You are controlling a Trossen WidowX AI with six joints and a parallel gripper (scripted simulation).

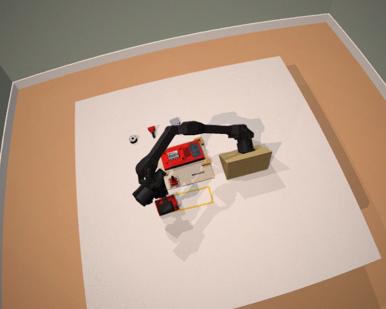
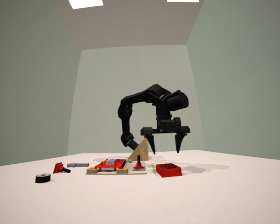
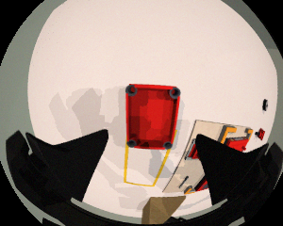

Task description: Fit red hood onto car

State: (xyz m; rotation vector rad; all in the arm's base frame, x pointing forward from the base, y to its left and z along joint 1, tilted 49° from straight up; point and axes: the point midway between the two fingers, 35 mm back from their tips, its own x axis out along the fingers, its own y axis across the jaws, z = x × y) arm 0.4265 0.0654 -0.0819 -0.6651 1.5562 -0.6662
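Right now my gripper tip is 60 mm above the red hood. From my gripper tip the other things lie so: grey engine block (100 mm behind, 220 mm to the right, 50 mm below); black wheel (70 mm ahead, 410 mm to the right, 60 mm below); black post (60 mm behind, 100 mm to the right, 40 mm below).
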